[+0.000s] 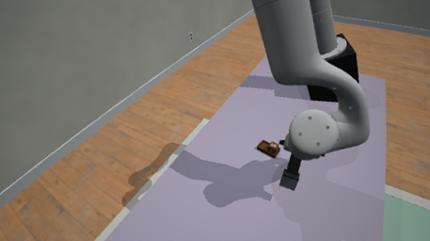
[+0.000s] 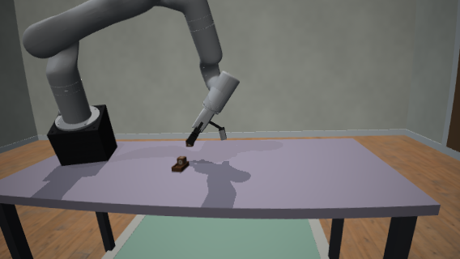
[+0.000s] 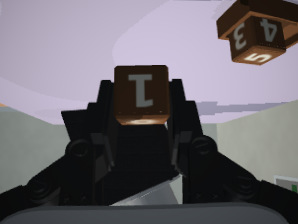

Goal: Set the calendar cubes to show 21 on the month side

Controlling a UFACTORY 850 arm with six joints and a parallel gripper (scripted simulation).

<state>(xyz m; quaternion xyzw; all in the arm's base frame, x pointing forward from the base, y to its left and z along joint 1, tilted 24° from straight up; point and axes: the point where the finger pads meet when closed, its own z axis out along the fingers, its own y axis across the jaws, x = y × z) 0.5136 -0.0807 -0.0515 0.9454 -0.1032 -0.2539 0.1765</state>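
The digit cube lies 8 cm to the right of my hand, 7 cm below it and 4 cm behind it. Round my hand: brown cube (2 cm below, 1 cm behind); brown tray (10 cm to the right, 8 cm below, 5 cm behind).
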